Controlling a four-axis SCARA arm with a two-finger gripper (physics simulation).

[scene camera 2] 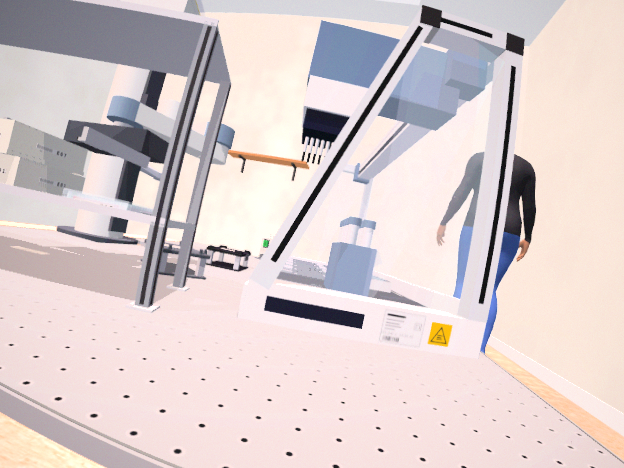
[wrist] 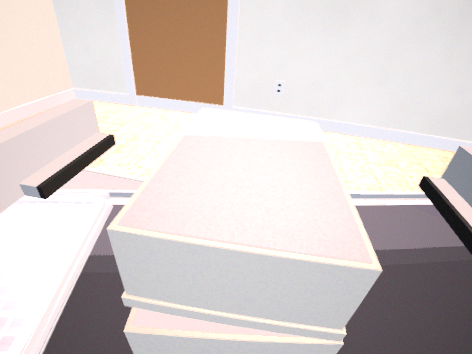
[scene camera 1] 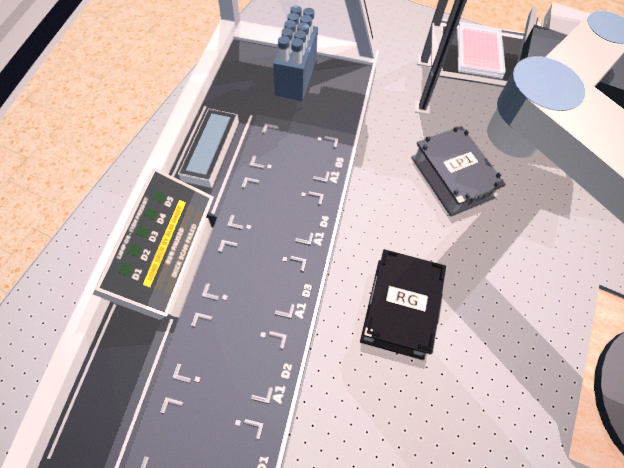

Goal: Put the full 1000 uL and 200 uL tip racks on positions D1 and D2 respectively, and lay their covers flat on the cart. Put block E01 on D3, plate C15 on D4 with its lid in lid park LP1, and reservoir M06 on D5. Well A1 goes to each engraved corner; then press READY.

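My gripper (wrist: 263, 141) is open, its fingers wide apart on either side of a pale block (wrist: 250, 200) and holding nothing. This block sits slightly skewed on a second pale block (wrist: 230, 342); no label shows in the wrist view. Stacked pale blocks (scene camera 2: 42, 148) stand at the left in scene camera 2, one marked E07. A pink-welled plate (scene camera 1: 481, 50) (wrist: 37, 260) lies on the rack shelf, left of the blocks in the wrist view. Deck positions D2 to D5 (scene camera 1: 297, 221) show bare corner marks. Lid park LP1 (scene camera 1: 459, 168) has no lid on it. Tip racks and reservoir are not identifiable.
The rack (scene camera 1: 443, 60) (scene camera 2: 176, 166) has upright posts beside the blocks. The black RG stand (scene camera 1: 403, 322) is near the deck. A blue tube block (scene camera 1: 289, 78) (scene camera 2: 350, 269) stands at the deck's far end. The angled panel (scene camera 1: 156, 241) reads deck scan failed, lamps dark.
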